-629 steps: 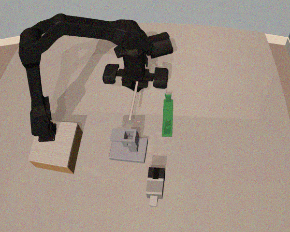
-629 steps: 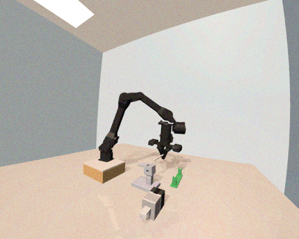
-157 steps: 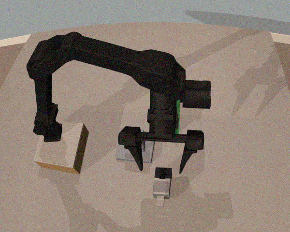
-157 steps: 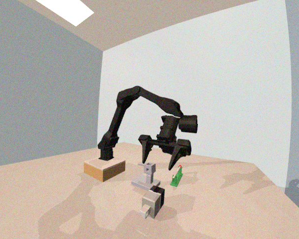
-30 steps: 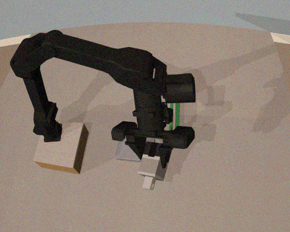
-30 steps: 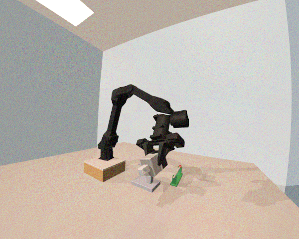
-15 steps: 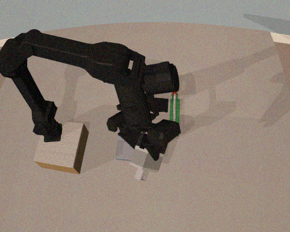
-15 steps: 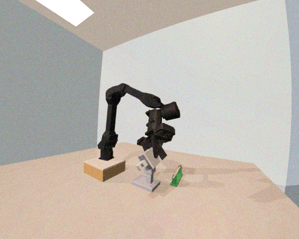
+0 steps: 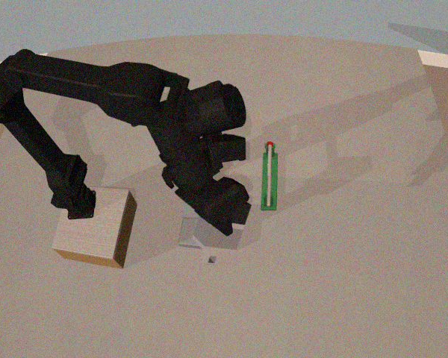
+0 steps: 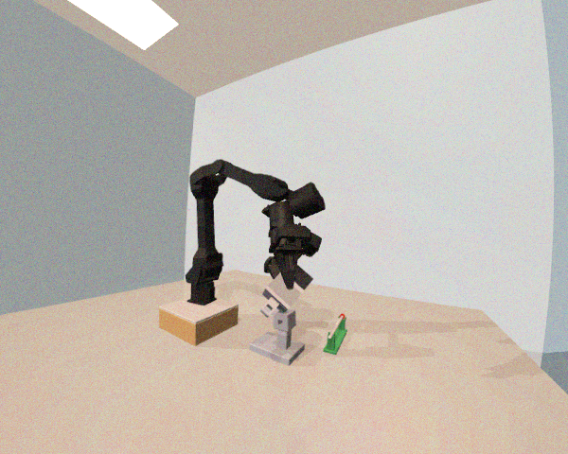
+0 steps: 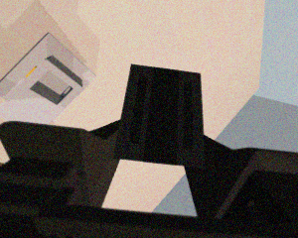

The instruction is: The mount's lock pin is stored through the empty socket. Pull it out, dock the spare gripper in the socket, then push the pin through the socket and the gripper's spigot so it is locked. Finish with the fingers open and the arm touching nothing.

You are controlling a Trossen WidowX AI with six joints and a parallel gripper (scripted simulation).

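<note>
Right now the green pin holder is 9 cm ahead of my gripper tip, 18 cm to the left of it and 15 cm below it. From my gripper tip the other things lie so: spare gripper (1 cm behind); then grey mount (4 cm behind, 8 cm to the left, 12 cm below).
</note>
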